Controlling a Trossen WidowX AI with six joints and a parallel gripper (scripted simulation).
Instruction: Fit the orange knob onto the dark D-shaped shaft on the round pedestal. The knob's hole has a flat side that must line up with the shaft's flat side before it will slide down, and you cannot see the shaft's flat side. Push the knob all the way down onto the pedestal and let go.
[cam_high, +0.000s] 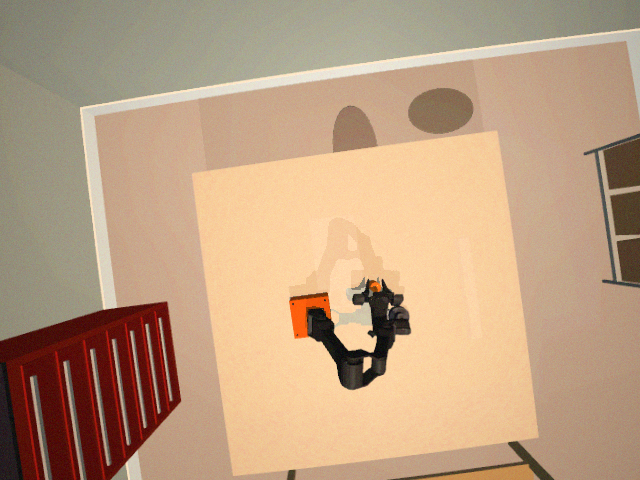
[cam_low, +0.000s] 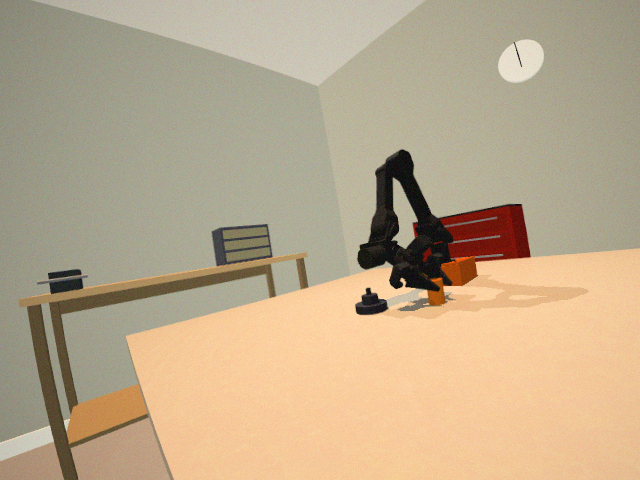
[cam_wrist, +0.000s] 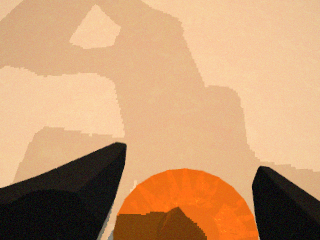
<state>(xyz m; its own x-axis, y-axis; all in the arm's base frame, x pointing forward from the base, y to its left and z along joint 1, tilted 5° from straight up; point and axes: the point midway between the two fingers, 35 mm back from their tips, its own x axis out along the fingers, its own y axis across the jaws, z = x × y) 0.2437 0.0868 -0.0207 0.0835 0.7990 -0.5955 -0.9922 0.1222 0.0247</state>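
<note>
The orange knob is 3 cm to the right of my gripper tip and 1 cm below it. Also, from my gripper tip: dark round pedestal (9 cm ahead, 17 cm to the right, 1 cm below).
</note>
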